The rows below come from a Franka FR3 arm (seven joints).
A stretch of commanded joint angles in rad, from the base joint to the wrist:
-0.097 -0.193 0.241 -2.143 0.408 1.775 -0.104
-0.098 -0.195 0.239 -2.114 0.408 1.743 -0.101
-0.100 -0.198 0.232 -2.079 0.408 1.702 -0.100
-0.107 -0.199 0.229 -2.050 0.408 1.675 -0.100
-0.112 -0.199 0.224 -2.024 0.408 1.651 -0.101
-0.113 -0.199 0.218 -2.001 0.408 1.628 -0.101
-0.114 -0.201 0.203 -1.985 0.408 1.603 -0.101
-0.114 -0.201 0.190 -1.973 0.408 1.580 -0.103
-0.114 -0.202 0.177 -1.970 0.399 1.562 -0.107
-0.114 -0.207 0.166 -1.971 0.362 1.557 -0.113
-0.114 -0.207 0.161 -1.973 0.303 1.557 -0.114
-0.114 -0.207 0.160 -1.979 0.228 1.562 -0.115
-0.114 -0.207 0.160 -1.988 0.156 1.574 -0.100
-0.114 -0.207 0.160 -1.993 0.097 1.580 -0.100
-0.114 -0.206 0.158 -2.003 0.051 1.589 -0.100
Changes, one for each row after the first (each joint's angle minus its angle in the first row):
-0.001 -0.002 -0.002 0.029 0.000 -0.032 0.003
-0.003 -0.005 -0.009 0.064 0.000 -0.073 0.004
-0.010 -0.006 -0.012 0.093 0.000 -0.100 0.004
-0.015 -0.006 -0.017 0.119 0.000 -0.124 0.003
-0.016 -0.006 -0.023 0.142 0.000 -0.147 0.003
-0.017 -0.008 -0.038 0.158 0.000 -0.172 0.003
-0.017 -0.008 -0.051 0.170 0.000 -0.195 0.001
-0.017 -0.009 -0.064 0.173 -0.009 -0.213 -0.003
-0.017 -0.014 -0.075 0.172 -0.046 -0.218 -0.009
-0.017 -0.014 -0.080 0.170 -0.105 -0.218 -0.010
-0.017 -0.014 -0.081 0.164 -0.180 -0.213 -0.011
-0.017 -0.014 -0.081 0.155 -0.252 -0.201 0.004
-0.017 -0.014 -0.081 0.150 -0.311 -0.195 0.004
-0.017 -0.013 -0.083 0.140 -0.357 -0.186 0.004

